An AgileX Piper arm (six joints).
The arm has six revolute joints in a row. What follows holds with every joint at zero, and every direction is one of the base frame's.
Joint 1 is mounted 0.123 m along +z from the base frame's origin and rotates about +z.
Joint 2 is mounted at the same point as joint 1 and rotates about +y.
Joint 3 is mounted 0.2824 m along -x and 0.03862 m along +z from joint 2 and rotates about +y.
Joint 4 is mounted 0.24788 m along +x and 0.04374 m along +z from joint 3 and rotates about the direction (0.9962, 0, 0.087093).
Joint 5 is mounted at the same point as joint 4 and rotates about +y.
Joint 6 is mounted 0.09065 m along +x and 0.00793 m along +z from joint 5 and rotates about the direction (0.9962, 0, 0.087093).
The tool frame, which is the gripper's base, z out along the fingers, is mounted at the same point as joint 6; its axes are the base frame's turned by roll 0, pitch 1.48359 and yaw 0 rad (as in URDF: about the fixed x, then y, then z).
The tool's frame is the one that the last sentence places.
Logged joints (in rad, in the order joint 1, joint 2, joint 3, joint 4, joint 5, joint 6), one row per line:
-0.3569 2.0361 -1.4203 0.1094 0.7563 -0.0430
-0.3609 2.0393 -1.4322 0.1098 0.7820 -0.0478
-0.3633 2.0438 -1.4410 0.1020 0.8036 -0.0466
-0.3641 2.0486 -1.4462 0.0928 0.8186 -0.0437
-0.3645 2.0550 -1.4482 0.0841 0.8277 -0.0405
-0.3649 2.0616 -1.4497 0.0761 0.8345 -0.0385
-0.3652 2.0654 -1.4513 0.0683 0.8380 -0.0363
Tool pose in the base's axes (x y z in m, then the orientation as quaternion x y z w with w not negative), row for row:
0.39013 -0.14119 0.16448 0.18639 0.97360 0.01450 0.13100
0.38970 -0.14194 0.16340 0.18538 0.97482 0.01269 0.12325
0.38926 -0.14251 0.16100 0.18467 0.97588 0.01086 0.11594
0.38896 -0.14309 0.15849 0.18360 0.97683 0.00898 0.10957
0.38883 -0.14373 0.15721 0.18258 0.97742 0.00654 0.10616
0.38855 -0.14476 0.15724 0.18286 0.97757 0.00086 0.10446
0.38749 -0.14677 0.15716 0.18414 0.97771 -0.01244 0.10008
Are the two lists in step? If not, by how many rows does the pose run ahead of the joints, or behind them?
The pose runs 2 rows ahead of the joints: the pose in row i belongs to the joints in row i + 2.
